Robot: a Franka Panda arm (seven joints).
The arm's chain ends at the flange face. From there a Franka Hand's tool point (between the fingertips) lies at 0.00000 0.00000 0.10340 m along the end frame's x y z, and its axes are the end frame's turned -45 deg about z.
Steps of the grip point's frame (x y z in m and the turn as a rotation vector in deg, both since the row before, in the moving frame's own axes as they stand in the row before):
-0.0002, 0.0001, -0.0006, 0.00, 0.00, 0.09
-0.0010, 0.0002, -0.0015, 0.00, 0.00, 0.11
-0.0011, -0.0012, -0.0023, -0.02, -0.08, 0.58
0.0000, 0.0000, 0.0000, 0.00, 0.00, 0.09
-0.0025, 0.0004, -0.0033, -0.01, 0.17, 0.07
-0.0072, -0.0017, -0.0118, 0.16, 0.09, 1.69
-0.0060, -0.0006, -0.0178, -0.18, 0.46, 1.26
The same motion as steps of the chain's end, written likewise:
-0.0001, 0.0002, -0.0006, 0.00, 0.00, 0.09
-0.0006, 0.0008, -0.0015, 0.00, 0.00, 0.11
-0.0015, -0.0002, -0.0023, -0.07, -0.04, 0.58
0.0000, 0.0000, 0.0000, 0.00, 0.00, 0.09
-0.0017, 0.0023, -0.0033, 0.11, 0.13, 0.07
-0.0062, 0.0042, -0.0118, 0.18, -0.05, 1.69
-0.0055, 0.0042, -0.0178, 0.20, 0.45, 1.26

